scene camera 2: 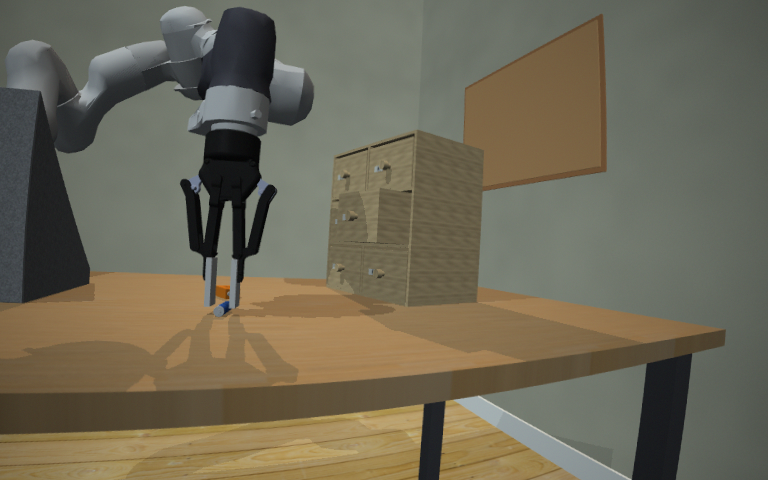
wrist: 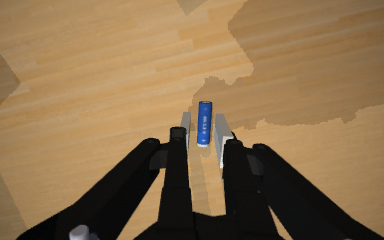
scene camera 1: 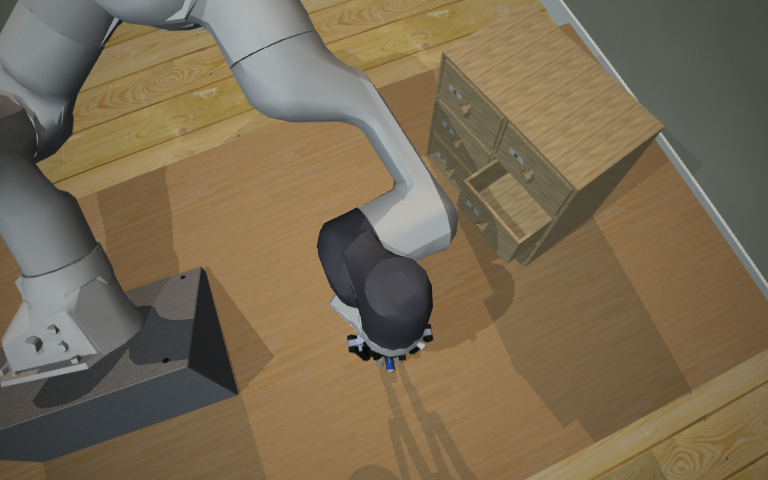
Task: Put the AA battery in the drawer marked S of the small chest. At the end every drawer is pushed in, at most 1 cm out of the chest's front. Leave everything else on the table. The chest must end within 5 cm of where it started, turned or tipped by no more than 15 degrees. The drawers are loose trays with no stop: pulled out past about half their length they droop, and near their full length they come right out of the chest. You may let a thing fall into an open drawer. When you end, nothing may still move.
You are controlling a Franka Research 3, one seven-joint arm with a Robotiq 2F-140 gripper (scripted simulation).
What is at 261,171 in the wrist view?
The gripper.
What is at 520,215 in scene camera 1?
A drawer.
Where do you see a small wooden chest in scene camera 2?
446,205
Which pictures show the small wooden chest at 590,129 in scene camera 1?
Scene camera 2 and scene camera 1 only.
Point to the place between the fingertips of the gripper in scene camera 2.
221,306
